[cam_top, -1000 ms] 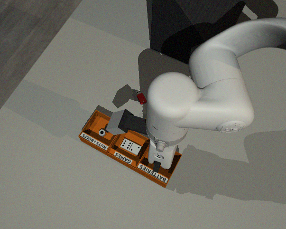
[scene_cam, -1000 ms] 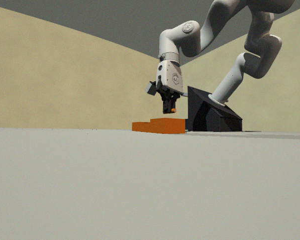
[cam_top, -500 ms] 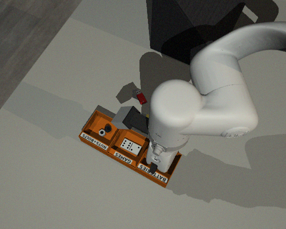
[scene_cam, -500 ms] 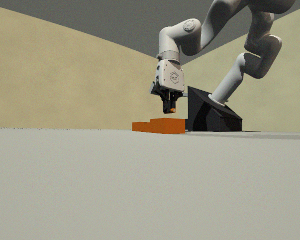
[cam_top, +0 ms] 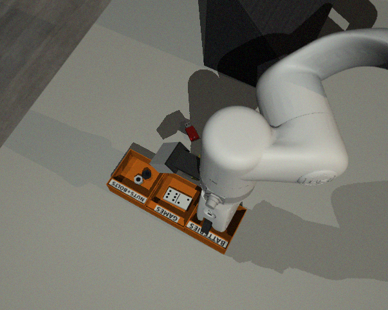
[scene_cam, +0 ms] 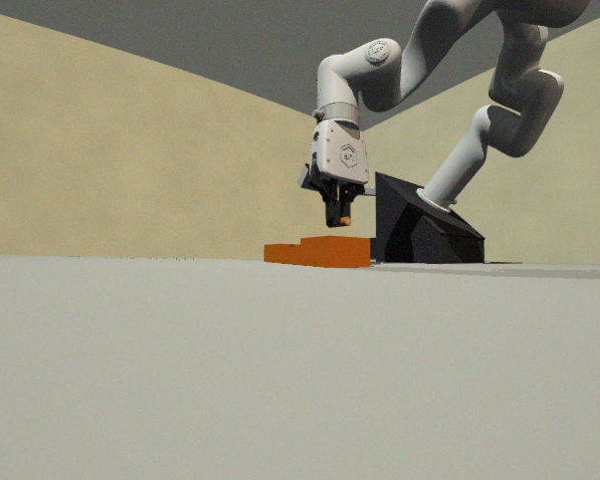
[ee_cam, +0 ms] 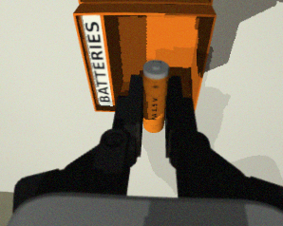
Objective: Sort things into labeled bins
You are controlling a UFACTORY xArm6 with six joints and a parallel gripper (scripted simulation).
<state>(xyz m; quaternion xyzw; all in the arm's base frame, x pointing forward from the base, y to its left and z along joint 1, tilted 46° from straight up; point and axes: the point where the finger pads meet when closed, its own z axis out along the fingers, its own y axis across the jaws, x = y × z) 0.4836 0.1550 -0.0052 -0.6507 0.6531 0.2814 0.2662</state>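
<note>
My gripper is now 80 mm to the left of the white domino and 80 mm above it. Round my hand: black hex nut (160 mm to the right, 70 mm below, 10 mm behind); yellow block (80 mm below, 80 mm behind, 70 mm to the right); orange battery (20 mm below).
</note>
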